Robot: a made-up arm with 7 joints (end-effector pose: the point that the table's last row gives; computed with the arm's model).
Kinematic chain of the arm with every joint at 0, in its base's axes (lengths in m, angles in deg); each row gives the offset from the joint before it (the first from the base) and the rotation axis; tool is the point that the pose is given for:
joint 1: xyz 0 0.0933 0 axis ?
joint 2: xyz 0 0.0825 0 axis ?
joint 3: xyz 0 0 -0.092 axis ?
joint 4: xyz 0 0 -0.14 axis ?
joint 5: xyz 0 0 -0.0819 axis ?
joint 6: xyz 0 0 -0.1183 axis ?
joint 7: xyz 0 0 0 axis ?
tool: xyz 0 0 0
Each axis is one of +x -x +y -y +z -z.
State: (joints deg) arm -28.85 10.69 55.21 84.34 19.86 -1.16 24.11
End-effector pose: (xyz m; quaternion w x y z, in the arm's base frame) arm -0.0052 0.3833 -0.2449 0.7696 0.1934 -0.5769 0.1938
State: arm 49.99 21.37 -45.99 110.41 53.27 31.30 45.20
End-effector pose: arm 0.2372 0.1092 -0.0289 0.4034 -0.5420 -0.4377 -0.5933
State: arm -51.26 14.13 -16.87 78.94 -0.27 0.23 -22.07
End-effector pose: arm -0.0977 0.1865 -0.3195 0.9551 0.1048 -0.2449 -0.1296
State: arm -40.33 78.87 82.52 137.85 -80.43 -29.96 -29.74
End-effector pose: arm 0.0875 0.2835 0.0760 0.4725 -0.6214 0.2902 0.5535
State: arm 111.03 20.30 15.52 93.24 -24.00 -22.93 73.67
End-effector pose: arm 0.1068 0.3025 0.2474 0.0646 -0.5221 0.7504 0.4002
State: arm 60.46 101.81 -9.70 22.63 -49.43 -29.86 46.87
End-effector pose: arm -0.0257 0.5864 0.1019 0.8002 0.5222 -0.0505 -0.2907
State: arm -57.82 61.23 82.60 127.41 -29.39 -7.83 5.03
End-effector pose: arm 0.0829 0.3484 0.0280 0.2198 0.6521 -0.4749 -0.5485
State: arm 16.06 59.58 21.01 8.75 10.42 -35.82 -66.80
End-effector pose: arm 0.0849 0.5520 -0.1922 0.2692 0.7878 -0.3921 0.3913
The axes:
joint 1: -y
joint 2: +x
joint 3: +z
joint 4: -y
joint 5: +z
joint 6: +y
joint 7: -x

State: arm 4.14 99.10 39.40 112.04 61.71 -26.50 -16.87
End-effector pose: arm 0.1328 0.3121 0.1511 0.0982 0.1129 -0.9625 -0.2261
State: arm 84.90 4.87 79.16 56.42 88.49 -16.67 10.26
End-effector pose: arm 0.3291 0.3681 0.0021 0.3767 0.4764 0.4558 -0.6507
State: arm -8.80 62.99 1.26 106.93 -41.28 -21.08 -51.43
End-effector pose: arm 0.1777 0.3325 -0.1035 0.0761 0.4549 -0.8052 -0.3727
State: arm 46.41 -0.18 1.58 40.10 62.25 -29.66 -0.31
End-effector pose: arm 0.3678 0.1781 -0.1722 0.4467 -0.2437 -0.7223 0.4683
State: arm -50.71 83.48 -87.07 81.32 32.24 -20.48 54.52
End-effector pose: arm -0.1686 0.4139 -0.1510 0.6383 -0.6167 0.3784 -0.2627
